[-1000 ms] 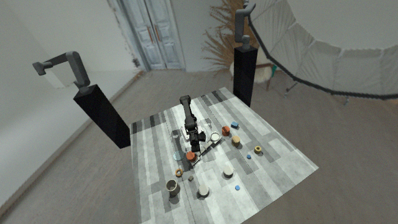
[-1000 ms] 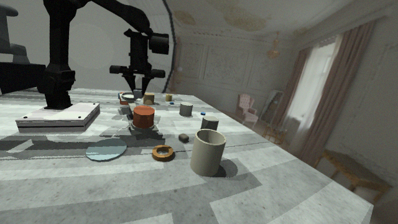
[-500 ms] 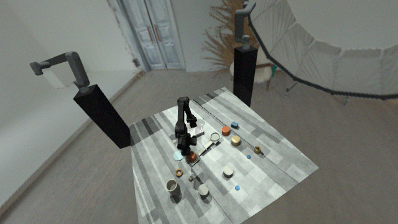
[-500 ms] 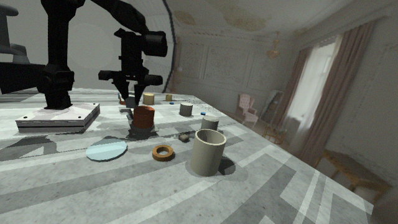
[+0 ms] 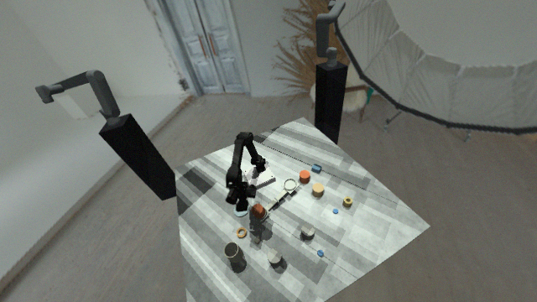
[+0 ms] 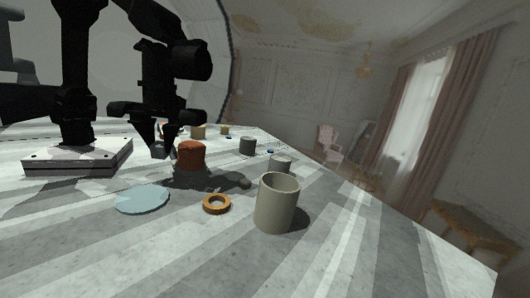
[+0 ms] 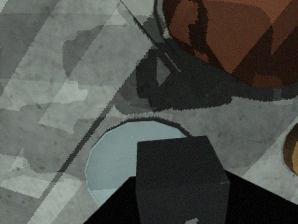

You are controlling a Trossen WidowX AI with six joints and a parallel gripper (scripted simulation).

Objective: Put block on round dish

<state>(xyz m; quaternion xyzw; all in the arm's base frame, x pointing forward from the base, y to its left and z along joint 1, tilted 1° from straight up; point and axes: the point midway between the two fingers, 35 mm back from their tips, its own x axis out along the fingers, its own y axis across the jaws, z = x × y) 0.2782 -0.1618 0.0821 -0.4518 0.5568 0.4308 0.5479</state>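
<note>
The pale blue round dish lies 30 mm behind my gripper tip, 40 mm to the right of it and 90 mm below it. From my gripper tip the other things lie so: small balance: 10 mm ahead, 190 mm to the left, 50 mm below; small pebble: 200 mm ahead, 10 mm to the left, 80 mm below; orange cup: 70 mm ahead, 50 mm to the left, 30 mm below.
</note>
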